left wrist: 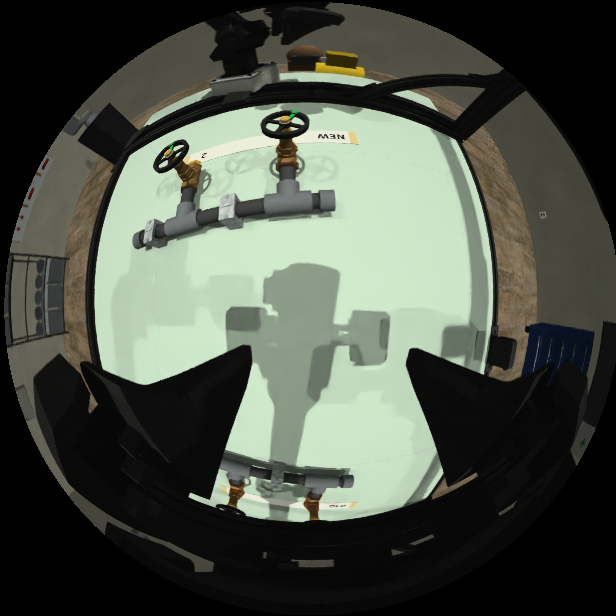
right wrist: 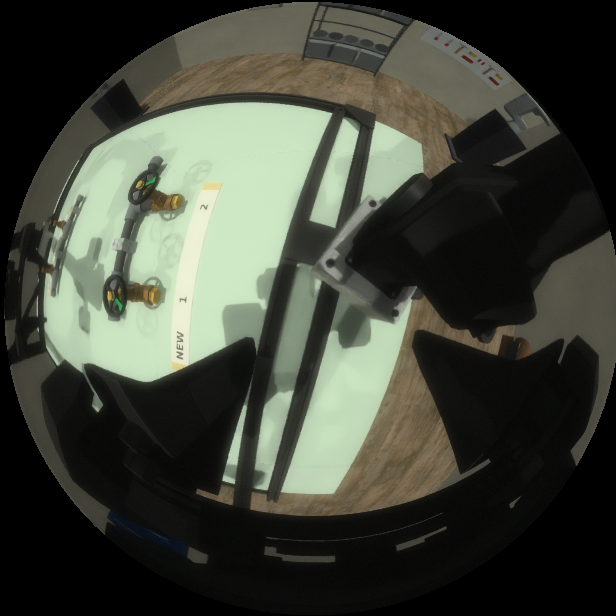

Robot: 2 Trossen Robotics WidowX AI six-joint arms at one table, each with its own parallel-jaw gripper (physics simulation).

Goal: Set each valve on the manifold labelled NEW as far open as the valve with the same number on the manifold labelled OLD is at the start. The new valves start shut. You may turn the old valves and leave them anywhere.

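Observation:
The NEW manifold point(left wrist: 235, 209) is a grey pipe with two brass valves, lying on the pale green table in the upper part of the left wrist view. Black handwheel 1 point(left wrist: 285, 123) and handwheel 2 point(left wrist: 171, 155) each carry a green mark. The OLD manifold point(left wrist: 287, 478) shows at the bottom edge, partly hidden by my fingers. My left gripper point(left wrist: 327, 413) is open and empty, high above the table between the two manifolds. In the right wrist view the NEW manifold point(right wrist: 127, 241) lies far left beside its label strip point(right wrist: 189, 281). My right gripper point(right wrist: 333, 402) is open and empty, far from it.
A black frame bar point(right wrist: 304, 298) crosses the table in the right wrist view, with the right arm's base point(right wrist: 367, 275) beside it. A brown and a yellow object point(left wrist: 327, 60) sit beyond the table's far edge. Wooden floor surrounds the table.

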